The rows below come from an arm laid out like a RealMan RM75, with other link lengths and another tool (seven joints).
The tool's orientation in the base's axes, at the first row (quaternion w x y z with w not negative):
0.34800, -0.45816, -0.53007, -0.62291
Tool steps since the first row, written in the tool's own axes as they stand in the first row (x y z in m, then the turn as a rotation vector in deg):
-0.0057, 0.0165, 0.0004, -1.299, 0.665, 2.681
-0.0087, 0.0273, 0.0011, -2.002, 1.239, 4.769
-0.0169, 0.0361, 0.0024, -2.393, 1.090, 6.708
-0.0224, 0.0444, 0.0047, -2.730, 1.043, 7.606
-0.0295, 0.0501, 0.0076, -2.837, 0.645, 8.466
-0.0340, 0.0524, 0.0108, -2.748, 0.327, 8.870
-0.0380, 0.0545, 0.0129, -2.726, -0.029, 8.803
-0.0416, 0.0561, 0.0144, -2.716, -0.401, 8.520
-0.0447, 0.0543, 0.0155, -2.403, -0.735, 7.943
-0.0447, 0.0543, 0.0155, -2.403, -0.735, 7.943
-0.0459, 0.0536, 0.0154, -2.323, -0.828, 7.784
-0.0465, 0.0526, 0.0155, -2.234, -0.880, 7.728
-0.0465, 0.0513, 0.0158, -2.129, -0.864, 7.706
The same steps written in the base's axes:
0.0172, -0.0031, 0.0003, 1.592, 2.427, -0.945
0.0283, -0.0047, 0.0012, 2.778, 4.323, -1.371
0.0394, -0.0056, -0.0035, 3.165, 6.230, -1.754
0.0493, -0.0053, -0.0058, 3.417, 7.101, -2.071
0.0576, -0.0039, -0.0105, 3.261, 8.016, -2.291
0.0618, -0.0015, -0.0139, 3.020, 8.479, -2.309
0.0655, 0.0000, -0.0169, 2.672, 8.484, -2.411
0.0685, 0.0009, -0.0197, 2.269, 8.280, -2.534
0.0682, 0.0022, -0.0232, 1.740, 7.797, -2.364
0.0682, 0.0022, -0.0232, 1.740, 7.797, -2.364
0.0679, 0.0022, -0.0245, 1.595, 7.663, -2.324
0.0672, 0.0025, -0.0255, 1.506, 7.623, -2.259
0.0661, 0.0030, -0.0259, 1.481, 7.604, -2.155

